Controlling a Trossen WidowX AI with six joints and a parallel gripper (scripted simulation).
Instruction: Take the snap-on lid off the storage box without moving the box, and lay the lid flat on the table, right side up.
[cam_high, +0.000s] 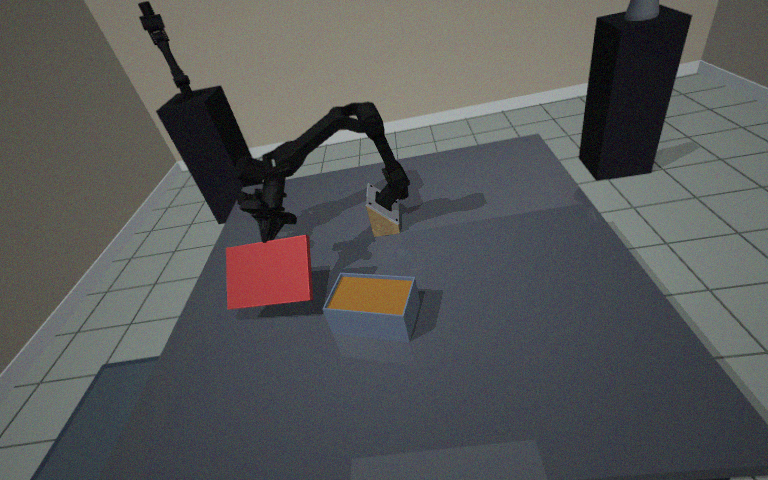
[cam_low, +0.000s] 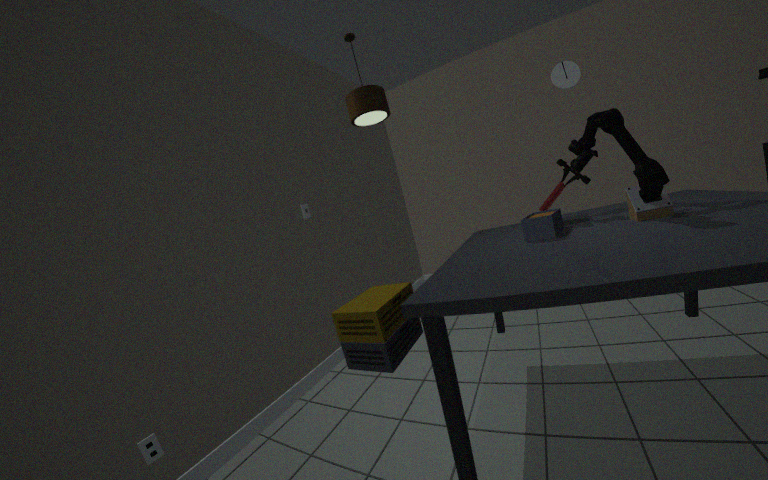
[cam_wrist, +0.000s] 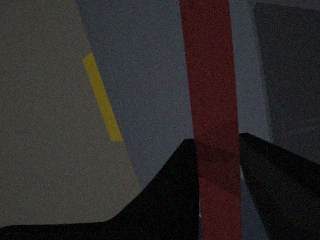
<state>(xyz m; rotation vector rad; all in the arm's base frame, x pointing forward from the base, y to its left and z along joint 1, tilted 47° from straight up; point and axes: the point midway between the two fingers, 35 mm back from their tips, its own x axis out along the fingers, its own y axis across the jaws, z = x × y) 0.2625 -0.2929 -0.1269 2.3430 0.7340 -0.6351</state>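
My gripper tip is 6 cm short of the red lid and 5 cm above it. Round my gripper tip: storage box 27 cm to the left, 14 cm below, 14 cm ahead.
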